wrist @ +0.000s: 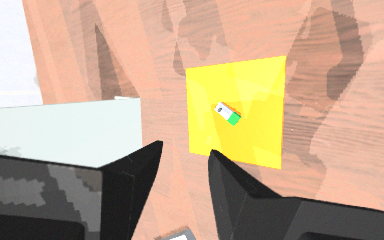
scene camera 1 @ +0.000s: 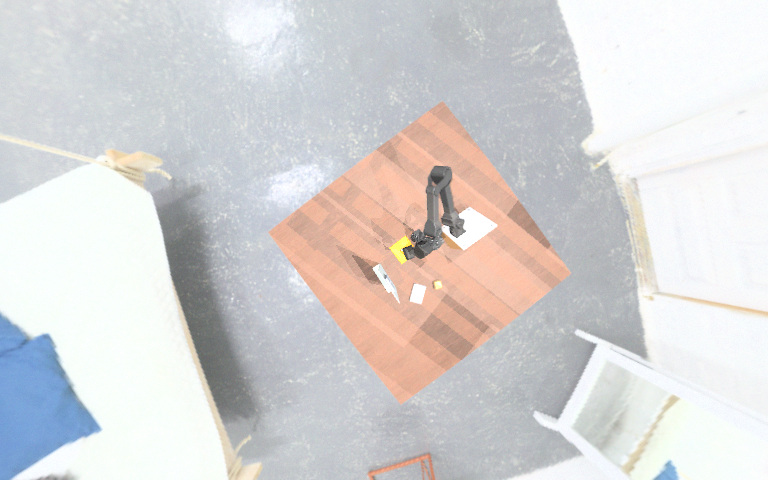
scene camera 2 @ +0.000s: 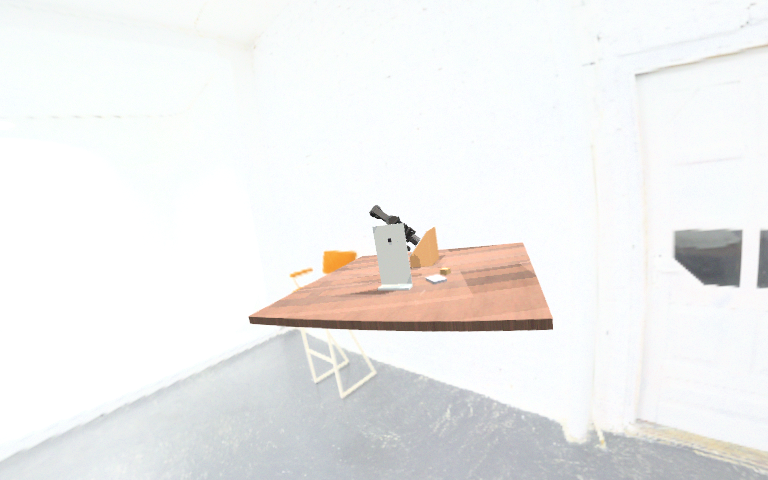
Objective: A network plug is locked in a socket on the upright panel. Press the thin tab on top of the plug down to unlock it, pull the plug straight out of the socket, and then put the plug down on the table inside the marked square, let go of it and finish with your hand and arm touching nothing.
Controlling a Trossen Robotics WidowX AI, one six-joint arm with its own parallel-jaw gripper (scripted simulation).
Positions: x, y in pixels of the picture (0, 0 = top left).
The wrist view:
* my gripper: 186, 151
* yellow marked square: 255, 89
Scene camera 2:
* upright grey panel: 390, 241
